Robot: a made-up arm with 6 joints.
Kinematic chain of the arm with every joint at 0, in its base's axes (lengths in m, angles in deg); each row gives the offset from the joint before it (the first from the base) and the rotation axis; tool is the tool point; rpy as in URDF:
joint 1: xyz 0 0 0.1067 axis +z
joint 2: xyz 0 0 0 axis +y
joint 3: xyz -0.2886 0 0.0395 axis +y
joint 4: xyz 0.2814 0 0.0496 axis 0.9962 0 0.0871
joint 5: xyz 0 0 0 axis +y
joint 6: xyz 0.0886 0 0.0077 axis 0.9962 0 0.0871
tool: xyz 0 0 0 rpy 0 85 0
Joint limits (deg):
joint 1: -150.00..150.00
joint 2: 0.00..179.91
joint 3: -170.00..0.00
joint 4: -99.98..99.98
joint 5: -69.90..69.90
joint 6: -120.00..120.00
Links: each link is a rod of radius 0.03 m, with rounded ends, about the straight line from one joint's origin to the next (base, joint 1, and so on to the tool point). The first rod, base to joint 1, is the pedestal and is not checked.
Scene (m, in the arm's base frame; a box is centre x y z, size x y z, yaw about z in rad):
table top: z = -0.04
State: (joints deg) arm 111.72 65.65 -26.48 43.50 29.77 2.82
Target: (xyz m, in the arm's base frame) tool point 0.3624 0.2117 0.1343
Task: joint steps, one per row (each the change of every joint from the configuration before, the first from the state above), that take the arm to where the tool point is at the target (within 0.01 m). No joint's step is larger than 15 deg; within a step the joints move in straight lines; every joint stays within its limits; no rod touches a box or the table.
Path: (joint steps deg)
1: -13.77 7.14 -5.97 -0.15 -3.59 0.00
2: -13.77 7.13 -5.97 -0.14 -3.59 0.00
3: -13.77 7.14 -5.97 -0.15 -3.58 0.00
4: -13.76 7.13 -5.97 -0.15 -3.59 0.00
5: -13.77 7.14 -5.97 -0.14 -3.59 0.00
6: -13.77 7.13 -5.97 -0.15 -3.59 0.00

